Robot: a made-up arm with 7 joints.
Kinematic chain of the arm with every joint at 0, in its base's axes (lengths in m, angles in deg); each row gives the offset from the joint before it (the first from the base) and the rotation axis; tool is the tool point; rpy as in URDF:
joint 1: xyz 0 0 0.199 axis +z
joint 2: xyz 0 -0.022 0.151 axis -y
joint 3: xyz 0 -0.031 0.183 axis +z
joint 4: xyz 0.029 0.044 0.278 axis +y
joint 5: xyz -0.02 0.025 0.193 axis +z
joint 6: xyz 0 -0.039 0.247 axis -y
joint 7: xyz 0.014 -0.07 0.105 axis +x
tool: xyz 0 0 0 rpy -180 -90 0
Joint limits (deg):
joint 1: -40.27..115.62
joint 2: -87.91..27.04
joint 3: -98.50..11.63
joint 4: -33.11..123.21
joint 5: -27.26..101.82
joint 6: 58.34..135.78
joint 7: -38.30..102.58
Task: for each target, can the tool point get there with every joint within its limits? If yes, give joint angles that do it. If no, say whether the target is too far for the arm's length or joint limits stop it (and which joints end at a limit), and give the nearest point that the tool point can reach.
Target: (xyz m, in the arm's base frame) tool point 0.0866 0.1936 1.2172
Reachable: yes | joints 57.62 -24.68 -49.72 -18.77 28.66 87.76 9.51
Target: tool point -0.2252 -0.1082 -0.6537
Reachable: no: joint limits stop it (at a limit: joint 1, joint 2, joint 3, joint 5, joint 6) | nearest point -0.1600 0.2010 -0.1224 | short by 0.618 m
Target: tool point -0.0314 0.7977 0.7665
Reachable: yes | joints 88.54 -68.98 -79.38 -16.74 43.77 88.26 24.74
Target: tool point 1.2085 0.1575 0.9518
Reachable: no: too far | nearest point 0.8847 0.1153 0.7906 | short by 0.364 m
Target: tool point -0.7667 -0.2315 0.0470
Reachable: no: joint limits stop it (at a limit: joint 1, joint 2, joint 3, joint 4, joint 6) | nearest point -0.4648 -0.2450 0.4482 | short by 0.502 m
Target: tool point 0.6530 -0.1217 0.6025
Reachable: yes | joints 2.72 -30.84 -2.66 79.16 46.74 114.02 48.41
